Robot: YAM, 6 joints.
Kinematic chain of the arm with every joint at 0, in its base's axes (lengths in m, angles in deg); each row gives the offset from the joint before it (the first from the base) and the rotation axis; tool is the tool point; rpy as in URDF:
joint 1: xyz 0 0 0.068 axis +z
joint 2: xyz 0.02 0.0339 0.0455 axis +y
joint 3: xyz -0.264 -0.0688 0 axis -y
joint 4: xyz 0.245 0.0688 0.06 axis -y
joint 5: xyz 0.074 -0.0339 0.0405 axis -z
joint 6: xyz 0.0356 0 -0.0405 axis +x
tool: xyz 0 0 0 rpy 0 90 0
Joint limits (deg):
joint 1: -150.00..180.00
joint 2: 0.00..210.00
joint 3: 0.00..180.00
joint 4: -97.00..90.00
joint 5: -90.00..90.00
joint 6: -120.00..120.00
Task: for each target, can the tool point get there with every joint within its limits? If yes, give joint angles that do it. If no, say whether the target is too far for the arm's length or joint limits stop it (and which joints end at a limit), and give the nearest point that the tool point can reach.
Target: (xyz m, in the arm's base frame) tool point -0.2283 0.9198 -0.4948
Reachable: no: too far | nearest point -0.1319 0.5315 -0.2222 | short by 0.484 m
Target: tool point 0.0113 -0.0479 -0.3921
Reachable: no: joint limits stop it (at a limit: joint 2) | nearest point 0.0180 -0.0762 -0.3377 | short by 0.062 m
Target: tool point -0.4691 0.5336 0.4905
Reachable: no: too far | nearest point -0.3759 0.4276 0.4134 | short by 0.161 m
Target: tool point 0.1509 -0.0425 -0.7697
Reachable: no: too far | nearest point 0.1970 -0.0555 -0.3777 | short by 0.395 m
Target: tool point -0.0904 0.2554 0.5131
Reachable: yes | joints -67.69 26.26 134.86 -67.90 -22.01 53.71
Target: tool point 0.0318 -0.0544 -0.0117
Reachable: yes | joints -88.08 175.08 34.40 -74.58 -57.34 36.86
